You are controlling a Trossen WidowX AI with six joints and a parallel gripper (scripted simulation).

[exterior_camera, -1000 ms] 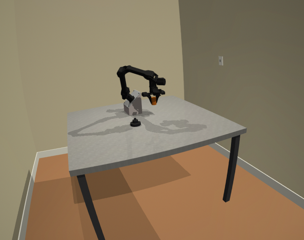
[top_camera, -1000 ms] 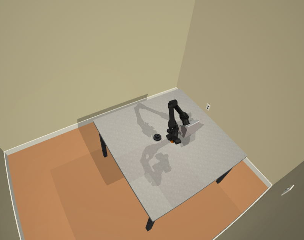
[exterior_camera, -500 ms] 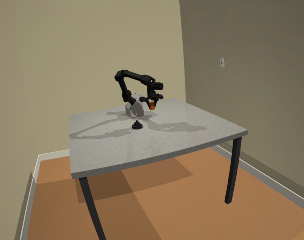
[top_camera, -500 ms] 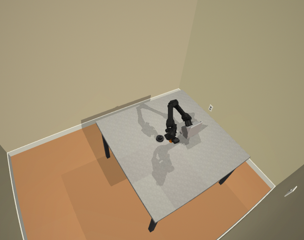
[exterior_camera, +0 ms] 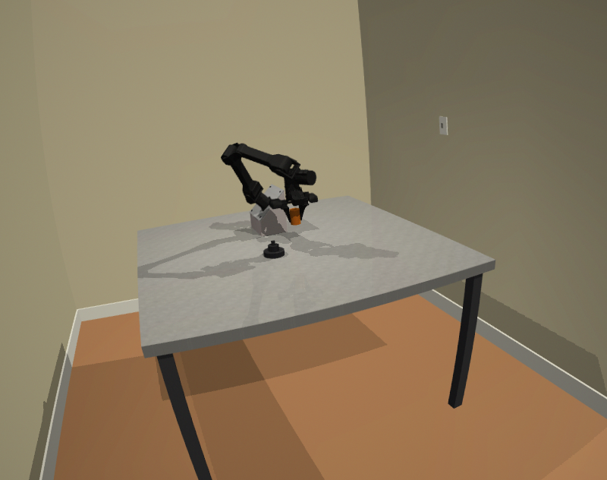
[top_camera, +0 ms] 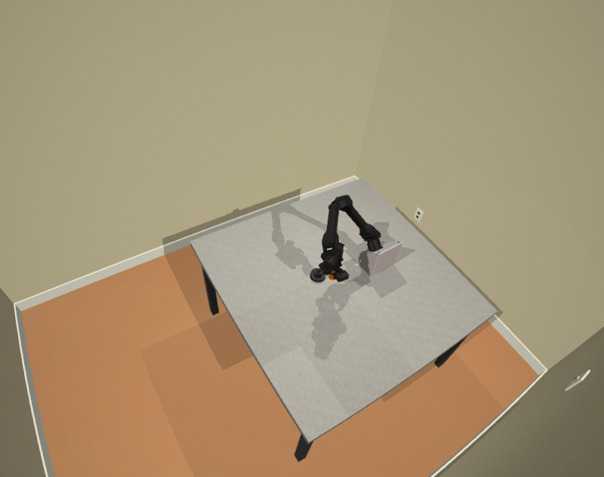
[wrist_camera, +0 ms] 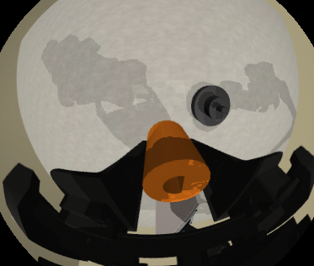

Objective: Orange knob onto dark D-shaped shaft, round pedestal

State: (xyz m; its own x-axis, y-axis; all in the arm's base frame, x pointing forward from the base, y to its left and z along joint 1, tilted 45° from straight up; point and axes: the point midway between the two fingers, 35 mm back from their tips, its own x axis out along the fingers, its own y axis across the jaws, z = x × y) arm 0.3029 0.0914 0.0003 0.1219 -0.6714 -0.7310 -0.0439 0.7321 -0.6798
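My gripper tip is now 20 mm short of the dark round pedestal, 100 mm to the left of it and 90 mm above it. Also, from my gripper tip: orange knob 20 mm above.
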